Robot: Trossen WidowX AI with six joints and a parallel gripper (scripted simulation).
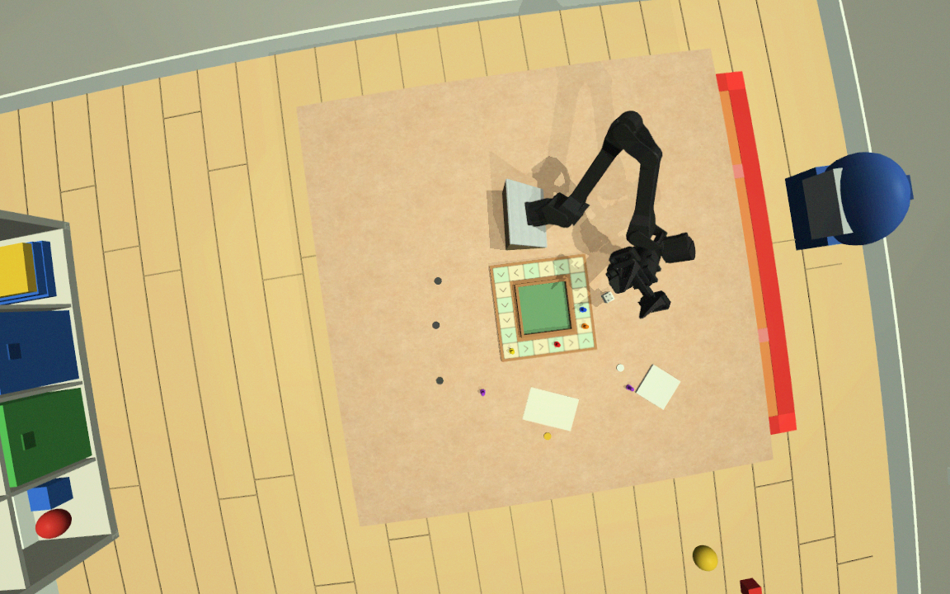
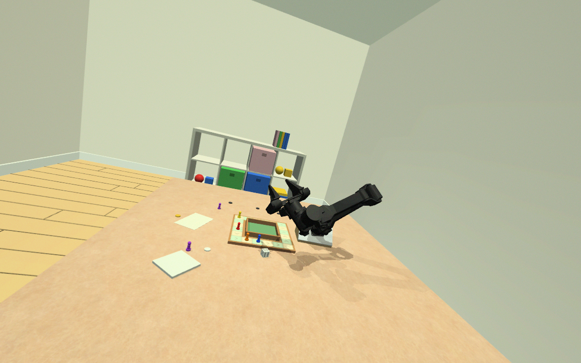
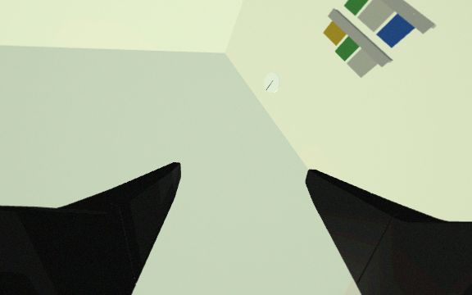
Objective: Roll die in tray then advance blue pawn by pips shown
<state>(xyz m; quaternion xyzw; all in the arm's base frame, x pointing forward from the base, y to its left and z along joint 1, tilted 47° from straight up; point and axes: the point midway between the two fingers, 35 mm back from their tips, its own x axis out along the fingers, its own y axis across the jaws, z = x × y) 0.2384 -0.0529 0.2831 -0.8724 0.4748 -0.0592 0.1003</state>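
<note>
Now: the blue pawn 10 mm ahead of my gripper tip, 40 mm to the right of it and 260 mm below it. From my gripper tip the other things lie so: white die: 10 mm behind, 40 mm to the left, 280 mm below; then orange pawn: 60 mm ahead, 40 mm to the right, 260 mm below; then red pawn: 100 mm ahead, 130 mm to the right, 260 mm below.
</note>
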